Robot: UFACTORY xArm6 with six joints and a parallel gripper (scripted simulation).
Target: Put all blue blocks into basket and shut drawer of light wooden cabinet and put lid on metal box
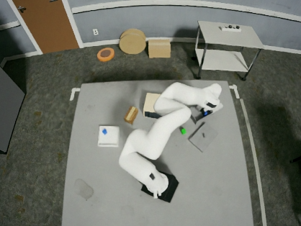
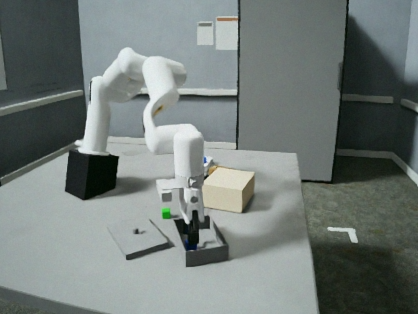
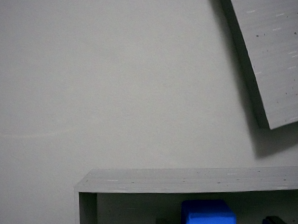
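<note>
The metal box is 4 cm below my hand, 3 cm to the left of it and 2 cm ahead of it. Also, from my hand: lid 18 cm behind, 5 cm below, 4 cm to the left; then light wooden cabinet 35 cm to the left, 8 cm ahead, 2 cm below; then green block 19 cm to the left, 12 cm behind, 5 cm below.
</note>
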